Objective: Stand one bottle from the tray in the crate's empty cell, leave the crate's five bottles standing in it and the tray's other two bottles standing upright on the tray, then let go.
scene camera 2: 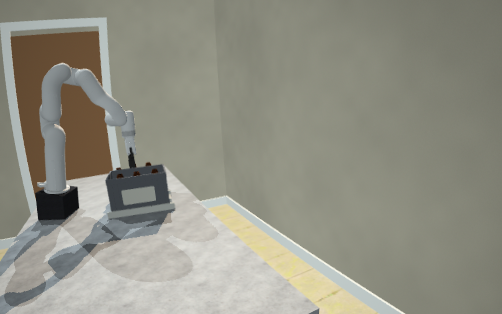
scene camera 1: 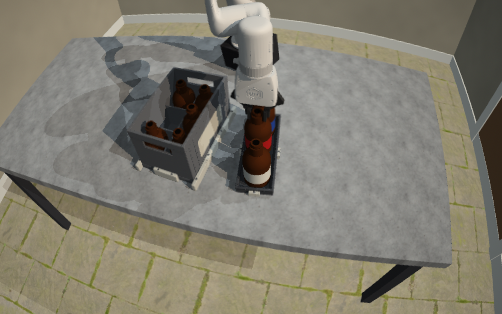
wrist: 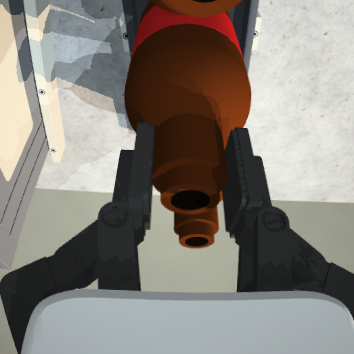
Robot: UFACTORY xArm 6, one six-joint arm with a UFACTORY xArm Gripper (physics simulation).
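Seen in the pictures: gripper, fingertip midpoint: (scene camera 2: 132, 167) (scene camera 1: 257, 116) (wrist: 189, 144); arm's base, link origin: (scene camera 2: 57, 189).
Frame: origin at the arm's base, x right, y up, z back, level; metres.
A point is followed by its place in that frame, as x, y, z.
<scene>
My gripper (scene camera 1: 257, 114) {-0.083, 0.025, -0.406} (scene camera 2: 132, 164) {-0.083, 0.025, -0.406} (wrist: 189, 144) {-0.083, 0.025, -0.406} is shut on the neck of the red-labelled brown bottle (scene camera 1: 257, 129) {-0.086, 0.009, -0.436} (wrist: 187, 75) {-0.082, 0.006, -0.380}, the middle one in the tray's row. It is upright and raised slightly; its base is hidden. The white-labelled bottle (scene camera 1: 257, 162) (wrist: 167, 6) stands at the near end of the dark tray (scene camera 1: 265, 190) {-0.119, -0.101, -0.550} (wrist: 251, 25) {-0.136, -0.100, -0.400}. The blue-labelled bottle (scene camera 1: 273, 124) (wrist: 196, 227) stands at the far end, mostly hidden. The grey crate (scene camera 1: 167, 160) {0.149, -0.039, -0.527} (scene camera 2: 114, 192) {0.209, -0.010, -0.266} holds five brown bottles; its empty cell (scene camera 1: 174, 118) {0.193, -0.085, -0.335} is the middle one of the left row.
The crate stands left of the tray in scene camera 1, with pale rails (scene camera 1: 202, 172) {0.061, -0.103, -0.512} (scene camera 2: 145, 211) {0.247, -0.116, -0.385} along its base. A strip of grey table (scene camera 1: 220, 182) {0.010, -0.125, -0.525} separates it from the tray. The crate's side wall (wrist: 22, 175) {0.072, -0.030, -0.503} rises at the wrist view's left edge. The arm's black base (scene camera 2: 57, 204) {0.083, -0.049, 0.003} stands behind.
</scene>
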